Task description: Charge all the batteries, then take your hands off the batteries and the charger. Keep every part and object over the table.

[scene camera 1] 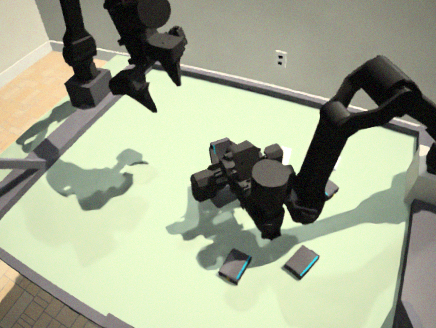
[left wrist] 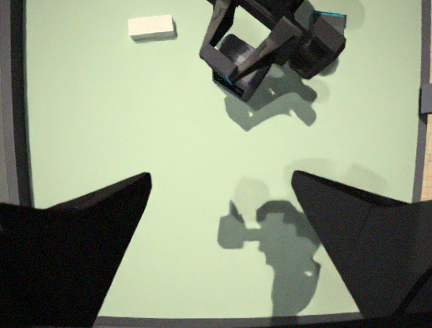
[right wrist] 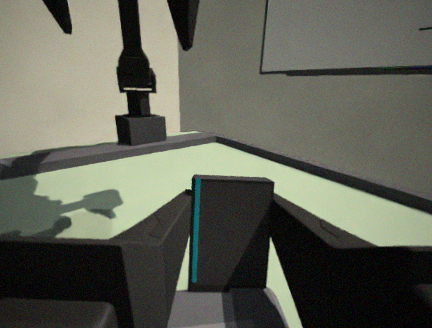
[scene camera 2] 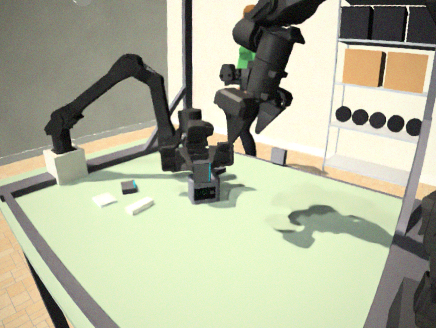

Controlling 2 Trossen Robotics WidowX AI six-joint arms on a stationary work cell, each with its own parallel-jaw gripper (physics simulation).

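Places are measured from the left arm's base along level axes (x ahead, y left, z up), in metres.
Pixels of known places: left gripper, fingertip midpoint: [scene camera 1: 167, 98] [left wrist: 222, 178] [right wrist: 138, 41] [scene camera 2: 244, 138]; right gripper, fingertip midpoint: [scene camera 1: 219, 145] [left wrist: 215, 68] [right wrist: 229, 198] [scene camera 2: 202, 168]; left arm's base at its link origin: [scene camera 1: 86, 76] [right wrist: 139, 116]; right arm's base at its link origin: [scene camera 2: 63, 150].
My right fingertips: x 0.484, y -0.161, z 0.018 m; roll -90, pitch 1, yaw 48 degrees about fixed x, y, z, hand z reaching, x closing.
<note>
For each thing: its middle in the pictures, then the offset to it from my right fingertips. "pt": a spot on its surface instead.
- dark battery with a cyan stripe, body centre: [right wrist: 229, 232] [left wrist: 221, 66] [scene camera 1: 221, 153] [scene camera 2: 201, 171] 0.008 m right, 0.008 m ahead, 0.014 m down
- grey charger at the middle of its body: [left wrist: 239, 71] [scene camera 1: 225, 184] [scene camera 2: 203, 187] 0.038 m right, 0.027 m ahead, 0.072 m down
- battery at the middle of its body: [scene camera 1: 324, 186] [scene camera 2: 128, 187] 0.048 m left, 0.228 m ahead, 0.097 m down
- white block at a spot on its surface: [left wrist: 151, 27] pt 0.095 m left, 0.115 m ahead, 0.090 m down
- raised dark rim at a spot on its surface: [scene camera 1: 240, 85] pt 0.346 m left, 0.074 m back, 0.093 m down
A dark battery with a cyan stripe [scene camera 1: 219, 145] [scene camera 2: 202, 171] [right wrist: 232, 232] stands upright at the top of the grey charger [scene camera 2: 203, 193] [right wrist: 200, 305] [left wrist: 237, 45]; how deep it sits is unclear. My right gripper [right wrist: 229, 198] [left wrist: 215, 68] is shut on this battery. In scene camera 1 the arm hides much of the charger. Two batteries [scene camera 1: 235, 266] [scene camera 1: 301, 261] lie flat at the front, and another battery [scene camera 1: 331, 190] [scene camera 2: 129, 187] lies near the right arm. My left gripper [scene camera 1: 167, 97] [scene camera 2: 245, 137] [left wrist: 222, 178] [right wrist: 138, 41] is open and empty, high above the table.
Two white blocks [scene camera 2: 104, 200] [scene camera 2: 140, 205] lie beside the farther battery; one white block [left wrist: 151, 27] also shows in the left wrist view. A raised dark rim [scene camera 1: 240, 85] borders the green table. A shelf unit [scene camera 2: 332, 95] and a person in green [scene camera 2: 245, 59] are beyond the table.
</note>
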